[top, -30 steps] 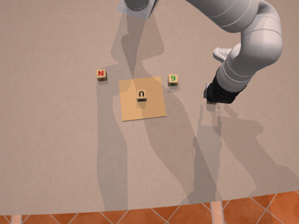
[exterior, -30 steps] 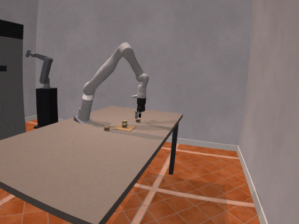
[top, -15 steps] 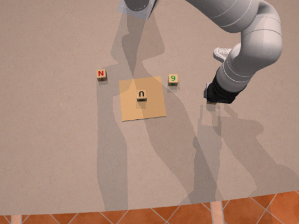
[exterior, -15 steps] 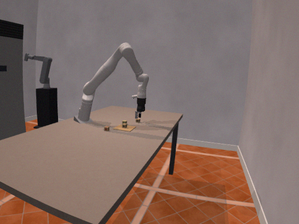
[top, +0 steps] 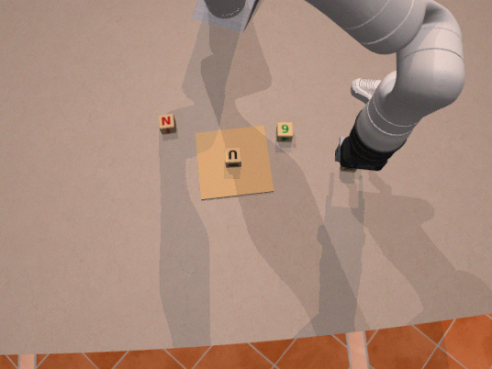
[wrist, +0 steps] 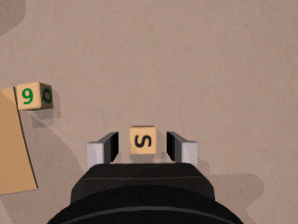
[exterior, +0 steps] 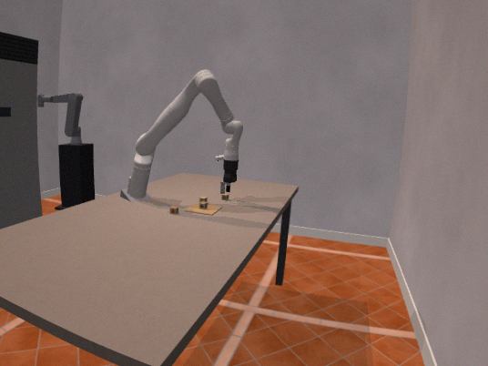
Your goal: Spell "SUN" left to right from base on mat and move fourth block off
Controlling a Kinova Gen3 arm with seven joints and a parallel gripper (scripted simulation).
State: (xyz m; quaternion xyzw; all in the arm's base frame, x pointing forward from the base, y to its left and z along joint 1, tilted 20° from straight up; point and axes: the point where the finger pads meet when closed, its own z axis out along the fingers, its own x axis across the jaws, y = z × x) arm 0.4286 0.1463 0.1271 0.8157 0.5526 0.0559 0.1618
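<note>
The S block lies 4 cm below my hand. The rest, counted from my hand: mat: 21 cm to the right, 7 cm behind, 5 cm below; then U block: 21 cm to the right, 7 cm behind, 4 cm below; then green 9 block: 10 cm to the right, 10 cm behind, 4 cm below.
</note>
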